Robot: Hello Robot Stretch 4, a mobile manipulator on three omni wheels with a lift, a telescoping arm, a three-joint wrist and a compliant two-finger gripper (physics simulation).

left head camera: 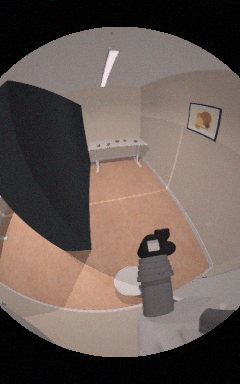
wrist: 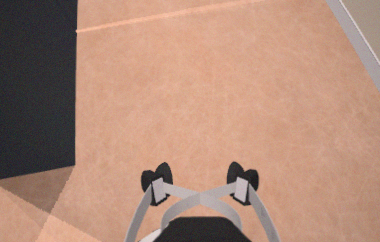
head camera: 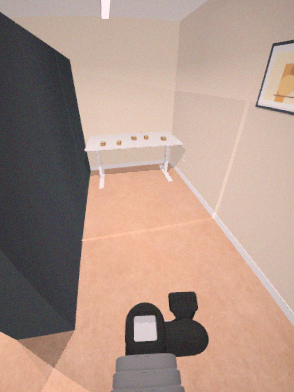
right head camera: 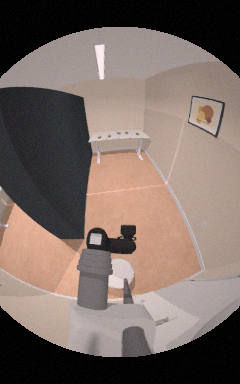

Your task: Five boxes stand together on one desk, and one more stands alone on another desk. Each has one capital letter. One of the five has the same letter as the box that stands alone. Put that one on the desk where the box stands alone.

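Pixels of known places: gripper, fingertip midpoint: (wrist: 199, 175) (head camera: 169, 319); robot's base, link origin: (left head camera: 130, 280) (right head camera: 117, 272).
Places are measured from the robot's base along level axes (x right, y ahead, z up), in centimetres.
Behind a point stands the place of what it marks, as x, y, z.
Observation:
A white desk (head camera: 110, 143) {-46.2, 272.8, 69.3} (left head camera: 118, 143) {-4.7, 271.8, 69.3} (right head camera: 112, 138) {-21.7, 256.1, 67.3} stands at the far wall, and several small brown boxes stand spread along its top. Boxes there include a left one (head camera: 103, 143) {-54.6, 260.1, 73.7} (left head camera: 98, 145) {-54.7, 260.3, 71.7} (right head camera: 99, 137) {-54.3, 259.2, 71.2}, a middle one (head camera: 133, 138) {-9.4, 287.6, 72.2} (left head camera: 117, 141) {-6.9, 287.6, 70.3} (right head camera: 119, 133) {-5.7, 287.3, 70.8} and a right one (head camera: 163, 138) {40.4, 283.3, 72.8} (left head camera: 135, 141) {41.3, 283.0, 70.5} (right head camera: 137, 134) {41.8, 282.5, 69.9}. Their letters are too small to read. The box that stands alone and its desk do not show. My gripper (wrist: 199, 175) {8.9, 28.2, 85.7} is open and empty above the floor, far from the desk; in the head views its fingers are hidden by the wrist.
A tall dark partition (head camera: 42, 165) {-66.2, 111.9, 107.2} (left head camera: 50, 170) {-58.6, 68.2, 120.7} (right head camera: 47, 165) {-59.4, 72.6, 114.5} (wrist: 37, 90) {-59.5, 73.4, 30.2} stands close on the left. A wall with a framed picture (head camera: 280, 82) {102.9, 139.4, 157.5} (left head camera: 204, 121) {105.6, 124.4, 158.0} (right head camera: 206, 116) {105.7, 123.4, 157.3} runs along the right. Floor (head camera: 145, 265) {2.9, 103.4, -2.7} (wrist: 200, 90) {11.3, 89.4, -2.7} stretches between them to the desk.

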